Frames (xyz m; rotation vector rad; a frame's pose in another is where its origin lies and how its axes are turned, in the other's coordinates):
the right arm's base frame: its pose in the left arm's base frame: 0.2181 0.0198 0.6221 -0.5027 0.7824 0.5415
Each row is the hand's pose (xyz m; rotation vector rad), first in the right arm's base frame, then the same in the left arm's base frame.
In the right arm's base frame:
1: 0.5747 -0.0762 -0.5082 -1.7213 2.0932 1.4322
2: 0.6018 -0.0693 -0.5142 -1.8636 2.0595 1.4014
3: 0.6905 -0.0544 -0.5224 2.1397 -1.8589 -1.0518
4: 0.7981 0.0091 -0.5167 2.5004 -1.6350 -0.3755
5: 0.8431 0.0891 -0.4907 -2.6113 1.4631 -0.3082
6: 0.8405 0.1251 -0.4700 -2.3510 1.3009 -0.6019
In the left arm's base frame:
1: 0.3417 -0.1921 -0.1088 1.2048 -1.3863 -1.1156
2: 0.3503 -0.1834 -0.1346 1.2635 -1.2795 -1.1047
3: 0.3891 -0.1537 -0.2106 1.4783 -0.9658 -0.9499
4: 0.4160 -0.0740 -0.3031 1.9186 -0.6249 -0.6540
5: 0.4062 0.0138 -0.3392 2.4431 -0.5125 -0.3596
6: 0.3930 0.0527 -0.3325 2.7688 -0.5811 -0.1914

